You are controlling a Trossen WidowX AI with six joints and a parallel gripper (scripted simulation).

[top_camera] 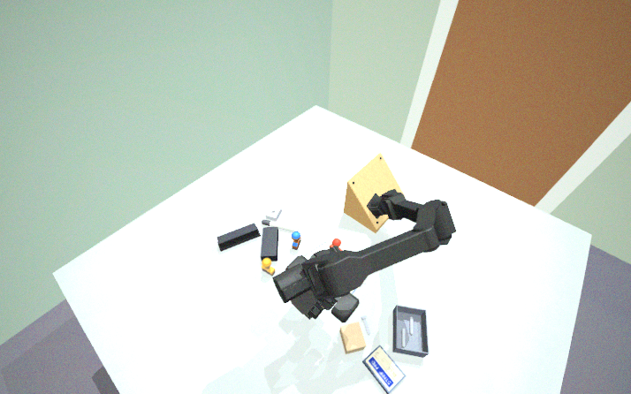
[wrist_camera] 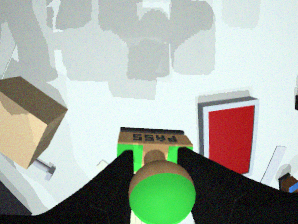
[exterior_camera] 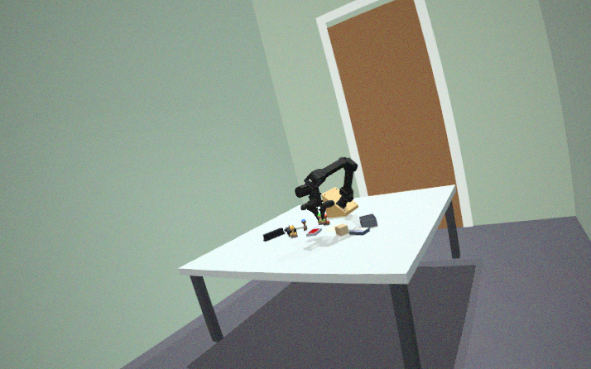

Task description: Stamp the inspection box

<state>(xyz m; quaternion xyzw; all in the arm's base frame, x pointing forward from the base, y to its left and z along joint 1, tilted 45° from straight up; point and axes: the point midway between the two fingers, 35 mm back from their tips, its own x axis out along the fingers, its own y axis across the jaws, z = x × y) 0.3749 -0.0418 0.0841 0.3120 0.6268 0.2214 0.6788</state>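
The red ink pad is 8 cm to the right of my gripper tip, 8 cm below it and 4 cm behind it. Also, from my gripper tip: pale card: 10 cm behind, 8 cm below, 2 cm to the left; then yellow-knobbed stamp: 20 cm to the right, 6 cm below, 1 cm behind; then tan block: 11 cm to the left, 6 cm below, 2 cm ahead.
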